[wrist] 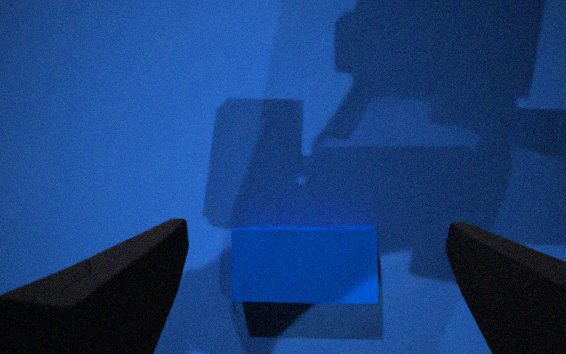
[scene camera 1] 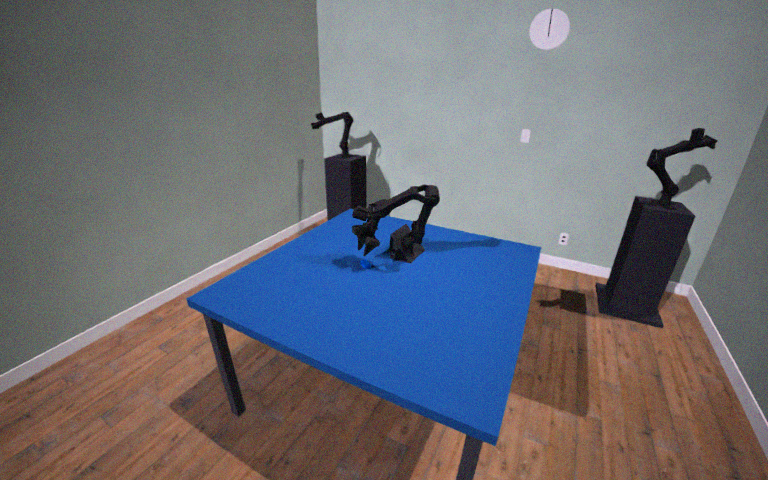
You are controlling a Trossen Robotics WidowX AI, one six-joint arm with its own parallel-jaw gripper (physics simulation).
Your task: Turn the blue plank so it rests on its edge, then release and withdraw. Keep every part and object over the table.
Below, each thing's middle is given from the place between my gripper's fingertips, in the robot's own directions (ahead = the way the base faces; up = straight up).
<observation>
I see my gripper 60 mm above the blue plank (wrist: 338, 264), 20 mm to the right of it and 10 mm past it.
</observation>
